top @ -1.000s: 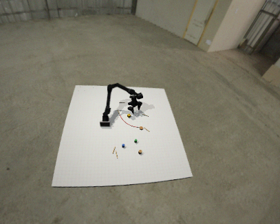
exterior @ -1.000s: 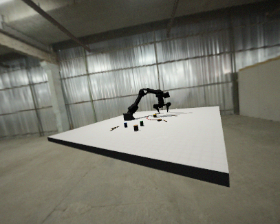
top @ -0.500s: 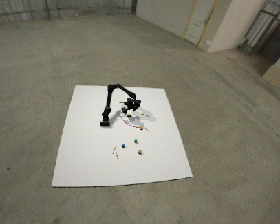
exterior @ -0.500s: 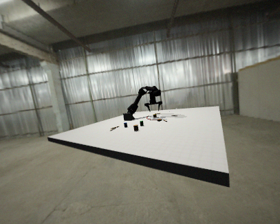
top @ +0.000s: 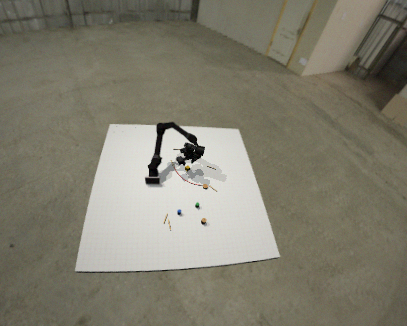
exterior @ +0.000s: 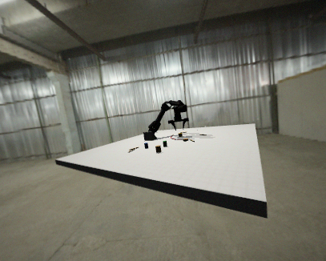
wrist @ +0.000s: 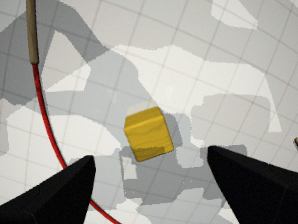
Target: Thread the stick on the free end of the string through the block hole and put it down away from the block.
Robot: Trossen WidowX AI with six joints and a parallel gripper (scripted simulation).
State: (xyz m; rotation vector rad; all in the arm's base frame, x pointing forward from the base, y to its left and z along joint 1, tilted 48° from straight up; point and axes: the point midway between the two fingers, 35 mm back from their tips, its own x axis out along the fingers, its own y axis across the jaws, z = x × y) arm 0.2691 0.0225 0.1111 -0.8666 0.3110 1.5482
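The yellowish block is 5 cm below my gripper tip. From my gripper tip the other things lie so: green piece: 3 cm ahead, 34 cm to the right, 4 cm below; round wooden button: 12 cm ahead, 18 cm to the right, 5 cm below; thin wooden stick: 11 cm behind, 5 cm to the left, 6 cm below.
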